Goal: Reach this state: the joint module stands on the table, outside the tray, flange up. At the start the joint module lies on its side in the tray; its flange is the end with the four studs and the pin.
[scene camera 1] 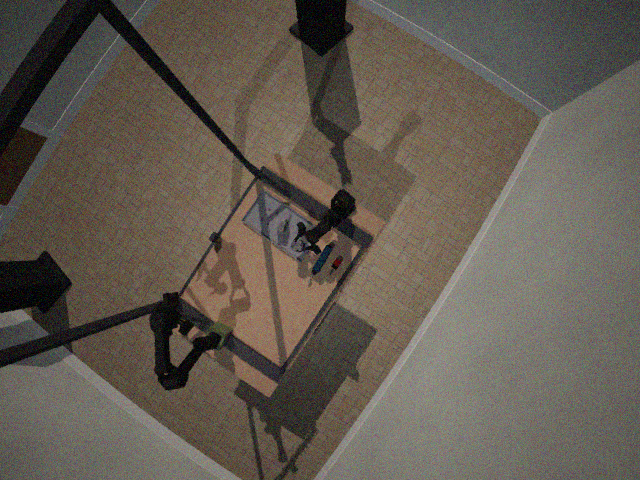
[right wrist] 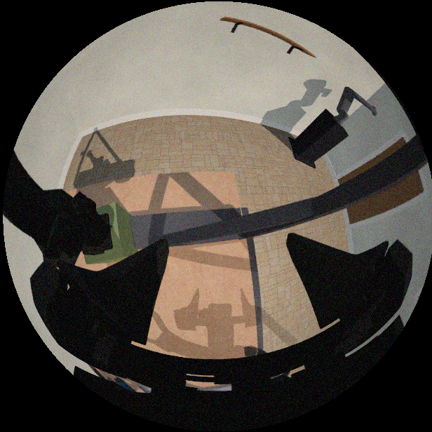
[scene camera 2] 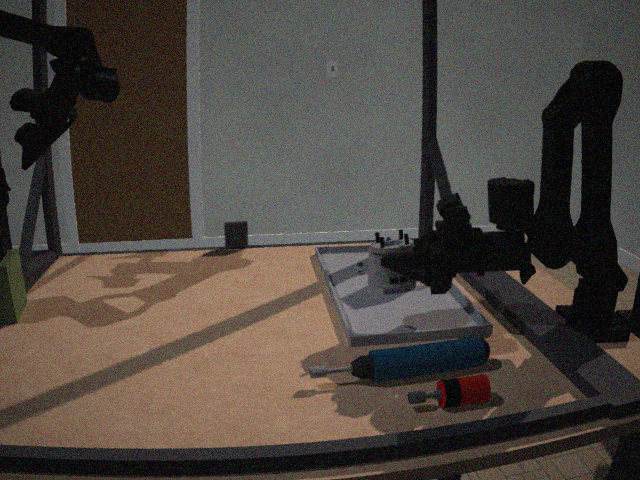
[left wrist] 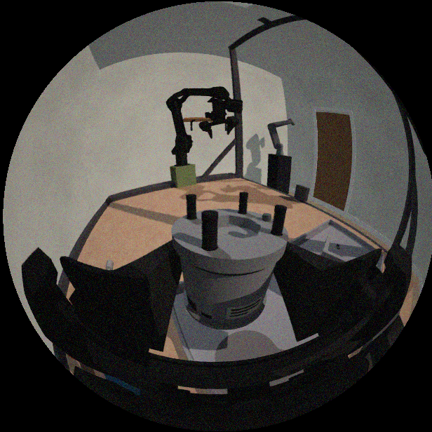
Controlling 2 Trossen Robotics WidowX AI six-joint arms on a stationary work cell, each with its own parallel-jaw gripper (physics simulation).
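Places are measured from the left arm's base along level axes (x ahead, y down, z left), in centimetres.
Pixels of known places: left gripper, fingertip midpoint: [scene camera 1: 295, 247] [scene camera 2: 383, 256]; right gripper, fingertip midpoint: [scene camera 2: 33, 159]; left arm's base, link origin: [scene camera 2: 592, 317]; right arm's base, link origin: [scene camera 1: 214, 339].
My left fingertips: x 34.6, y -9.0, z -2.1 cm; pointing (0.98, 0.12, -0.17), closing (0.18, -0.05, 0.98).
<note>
Ahead of a thing's pixels: the offset from my left fingertips to its top centre. "*": to the spot under its first point.
The grey joint module {dz +0.3, dx -1.4, dy -3.9 cm} [scene camera 2: 379, 268] [left wrist: 225, 285] is upright, its flange with the four black studs and the pin facing up. My left gripper [scene camera 2: 400, 262] [left wrist: 226, 242] is shut on its sides below the flange and holds it above the grey tray {dz -15.4, dx -2.2, dy +9.5 cm} [scene camera 2: 418, 338] [scene camera 1: 253, 206]. Its shadow falls on the tray floor under it. Dark fingers hide part of the module's side in scene camera 2. My right gripper [right wrist: 229, 243] [scene camera 2: 24, 149] is open and empty, high at the far left of scene camera 2, away from the tray.
A blue tool {* dz +16.4, dx -4.8, dy +8.1 cm} [scene camera 2: 423, 360] [scene camera 1: 322, 259] with a metal tip lies in front of the tray. A red cylinder {dz +22.2, dx -7.4, dy +7.7 cm} [scene camera 2: 473, 391] [scene camera 1: 337, 262] with a grey shaft lies nearer the front edge. A green block {* dz +7.8, dx +59.6, dy +5.0 cm} [scene camera 2: 10, 289] [left wrist: 183, 176] stands at the right arm's base. A dark block {dz -37.1, dx +30.3, dy +5.4 cm} [scene camera 2: 235, 234] stands at the back.
</note>
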